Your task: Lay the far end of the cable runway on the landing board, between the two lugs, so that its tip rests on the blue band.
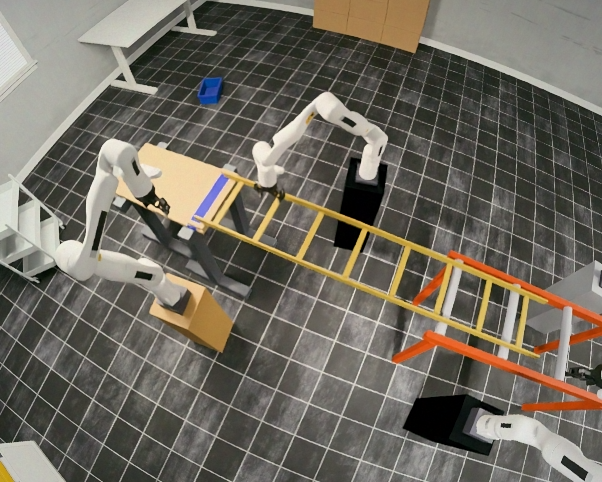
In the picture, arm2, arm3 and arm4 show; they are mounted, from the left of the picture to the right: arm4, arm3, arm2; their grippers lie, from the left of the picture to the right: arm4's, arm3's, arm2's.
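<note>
The yellow cable runway spans from the orange frame to the landing board. Its far tips lie at the board's edge by the blue band; exact contact cannot be told. The upper tip is beside the grey upper lug, the lower tip near the lower lug. Arm3's gripper is at the upper rail near the far end; its finger grip is hidden. Arm4's gripper is above the board, apart from the runway. Arm2's gripper is at the right edge, near a white roller. Their finger openings are unclear. Arm1's gripper does not show.
The orange frame with white rollers bears the runway's near end. Dark trestle legs stand under the board. Arm pedestals stand beside the runway. A blue bin is on the floor at the upper left.
</note>
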